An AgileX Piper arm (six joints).
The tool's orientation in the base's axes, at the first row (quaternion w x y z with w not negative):
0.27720 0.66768 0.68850 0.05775
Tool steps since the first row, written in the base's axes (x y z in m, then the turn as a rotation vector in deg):
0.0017 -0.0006 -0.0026 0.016 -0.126 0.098
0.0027 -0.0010 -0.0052 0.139 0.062 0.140
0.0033 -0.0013 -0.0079 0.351 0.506 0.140
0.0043 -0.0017 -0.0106 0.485 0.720 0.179
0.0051 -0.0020 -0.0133 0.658 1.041 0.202
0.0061 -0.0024 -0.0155 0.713 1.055 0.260
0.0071 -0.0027 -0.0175 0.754 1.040 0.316
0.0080 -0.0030 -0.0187 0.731 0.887 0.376
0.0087 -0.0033 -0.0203 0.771 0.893 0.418
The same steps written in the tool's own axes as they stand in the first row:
0.0003 0.0003 0.0031 -0.149 0.045 -0.038
0.0008 0.0000 0.0059 0.023 0.193 -0.072
0.0013 -0.0008 0.0085 0.455 0.426 -0.104
0.0018 -0.0011 0.0114 0.652 0.584 -0.137
0.0024 -0.0017 0.0141 0.959 0.781 -0.170
0.0027 -0.0018 0.0165 0.957 0.857 -0.198
0.0031 -0.0018 0.0187 0.927 0.917 -0.222
0.0032 -0.0016 0.0202 0.762 0.908 -0.238
0.0034 -0.0017 0.0220 0.757 0.963 -0.257

